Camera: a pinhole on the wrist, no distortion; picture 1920 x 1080 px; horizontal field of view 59.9 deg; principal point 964.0 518.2 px. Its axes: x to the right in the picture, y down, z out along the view. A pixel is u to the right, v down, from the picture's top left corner.
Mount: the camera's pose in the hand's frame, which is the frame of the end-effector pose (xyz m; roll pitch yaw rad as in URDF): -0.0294 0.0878 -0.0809 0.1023 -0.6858 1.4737
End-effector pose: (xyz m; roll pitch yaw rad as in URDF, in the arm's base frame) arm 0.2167 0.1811 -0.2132 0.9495 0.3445 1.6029
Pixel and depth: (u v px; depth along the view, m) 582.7 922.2 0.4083
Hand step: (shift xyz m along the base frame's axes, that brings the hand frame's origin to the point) 0.2928 -0.1326 -0.0447
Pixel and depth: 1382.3 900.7 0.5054
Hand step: 0.4025 -0.0536 0.1552
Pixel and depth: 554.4 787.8 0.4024
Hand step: 0.2841 -0.1042 -0.0629
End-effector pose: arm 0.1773 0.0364 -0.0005 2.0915 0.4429 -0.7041
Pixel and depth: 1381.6 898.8 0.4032
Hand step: -0.2813 -0.0458 -0.1627
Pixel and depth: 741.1 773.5 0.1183
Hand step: -0.0314 0.0243 0.0187
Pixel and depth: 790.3 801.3 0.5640
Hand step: -0.2955 0.0873 -0.3457
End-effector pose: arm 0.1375 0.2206 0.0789 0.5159 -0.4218 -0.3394
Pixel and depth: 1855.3 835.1 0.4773
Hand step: -0.2994 -0.1479 0.3207
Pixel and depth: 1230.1 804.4 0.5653
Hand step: -0.3124 -0.2931 0.2033
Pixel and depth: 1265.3 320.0 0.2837
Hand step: -0.0722 -0.1123 0.1163
